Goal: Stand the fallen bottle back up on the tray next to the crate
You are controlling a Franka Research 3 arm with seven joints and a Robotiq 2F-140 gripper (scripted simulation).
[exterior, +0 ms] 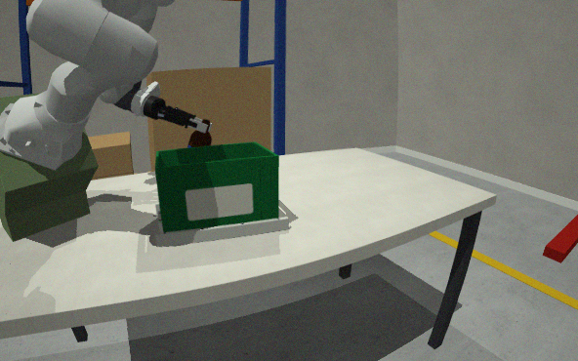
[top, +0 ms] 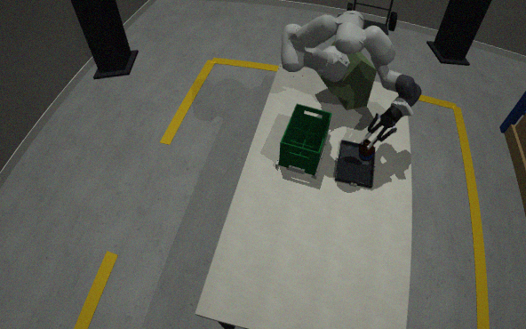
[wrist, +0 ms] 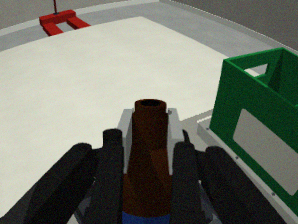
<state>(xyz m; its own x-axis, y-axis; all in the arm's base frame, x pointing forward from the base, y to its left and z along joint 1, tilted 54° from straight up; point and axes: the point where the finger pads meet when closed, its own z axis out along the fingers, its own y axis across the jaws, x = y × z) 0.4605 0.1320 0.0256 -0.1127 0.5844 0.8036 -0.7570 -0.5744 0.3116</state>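
Right now the brown bottle is 6 cm below my hand. Also, from my hand: green crate 27 cm to the right, 12 cm below, 12 cm behind; then dark grey tray 19 cm below, 2 cm to the right, 2 cm behind.
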